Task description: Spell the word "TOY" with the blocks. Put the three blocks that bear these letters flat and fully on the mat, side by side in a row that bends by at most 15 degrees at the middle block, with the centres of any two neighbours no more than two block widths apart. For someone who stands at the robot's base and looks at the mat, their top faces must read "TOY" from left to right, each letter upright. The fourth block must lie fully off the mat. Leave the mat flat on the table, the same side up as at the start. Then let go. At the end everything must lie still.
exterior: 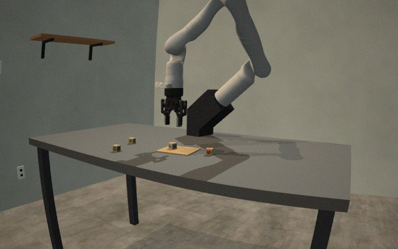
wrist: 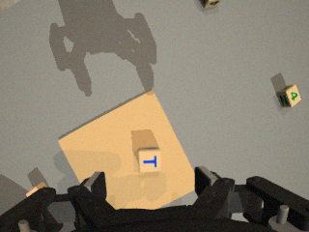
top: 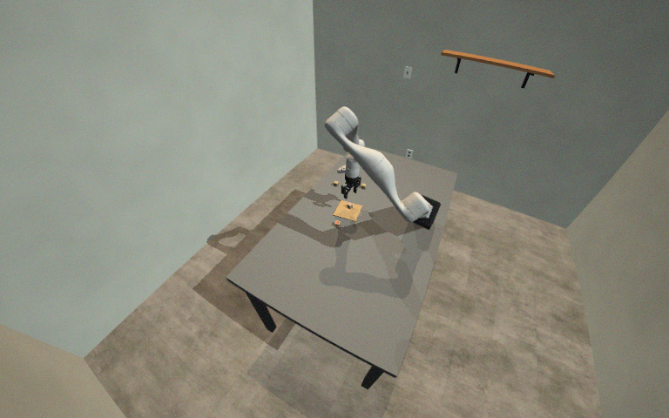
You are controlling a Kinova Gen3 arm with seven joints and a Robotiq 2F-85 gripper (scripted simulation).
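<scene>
My hand is 10 mm past the tan mat, 30 mm to the right of it and 110 mm above it. The rest, counted from my hand: block 20 mm behind, 160 mm to the left, 100 mm below.
</scene>
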